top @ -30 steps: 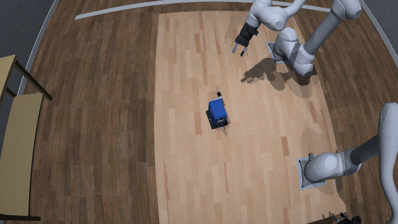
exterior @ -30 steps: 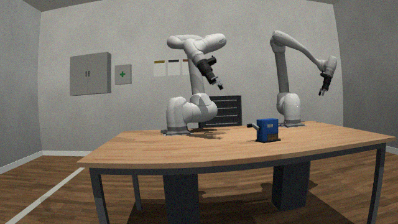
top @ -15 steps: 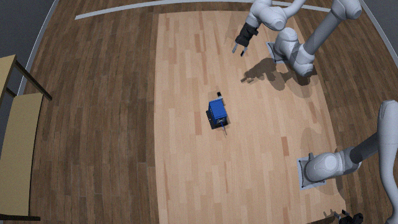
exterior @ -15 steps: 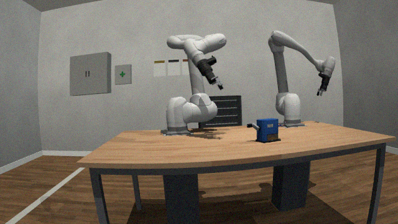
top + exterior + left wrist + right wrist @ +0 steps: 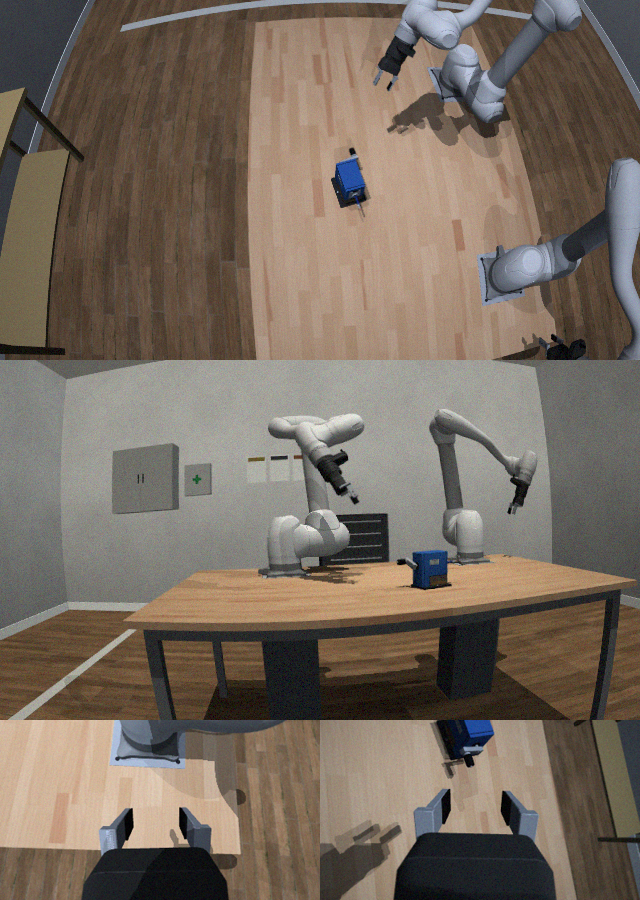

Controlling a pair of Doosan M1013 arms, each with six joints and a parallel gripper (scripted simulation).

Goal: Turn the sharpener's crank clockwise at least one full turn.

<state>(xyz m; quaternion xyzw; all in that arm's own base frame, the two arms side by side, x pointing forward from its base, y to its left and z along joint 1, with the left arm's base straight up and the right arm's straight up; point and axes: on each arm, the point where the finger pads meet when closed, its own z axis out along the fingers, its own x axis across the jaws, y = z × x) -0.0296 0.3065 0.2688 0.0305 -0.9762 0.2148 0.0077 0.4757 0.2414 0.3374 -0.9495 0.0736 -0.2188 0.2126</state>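
Right now my right hand is 12 cm short of the black knob, 14 cm to the right of it and 24 cm above it.
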